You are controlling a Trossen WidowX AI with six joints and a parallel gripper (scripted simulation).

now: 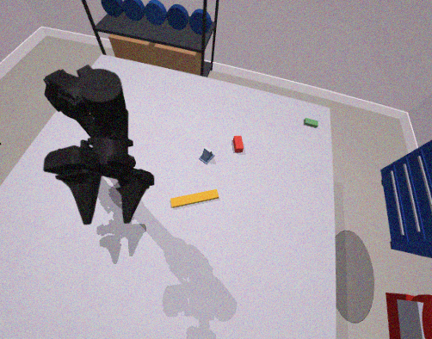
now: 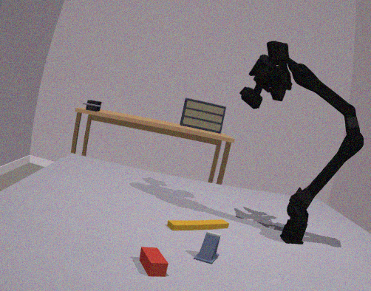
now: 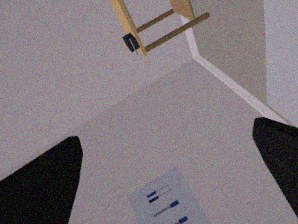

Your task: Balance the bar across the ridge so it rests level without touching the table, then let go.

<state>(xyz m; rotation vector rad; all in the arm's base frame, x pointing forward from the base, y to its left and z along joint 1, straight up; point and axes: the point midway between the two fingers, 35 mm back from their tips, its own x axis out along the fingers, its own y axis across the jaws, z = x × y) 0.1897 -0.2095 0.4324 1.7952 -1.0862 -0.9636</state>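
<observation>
The yellow bar is 420 mm below my gripper tip, 210 mm to the left of it and 80 mm ahead of it. From my gripper tip the other things lie so: green block: 740 mm to the left, 540 mm ahead, 420 mm below; red block: 500 mm to the left, 410 mm below, 200 mm ahead.
</observation>
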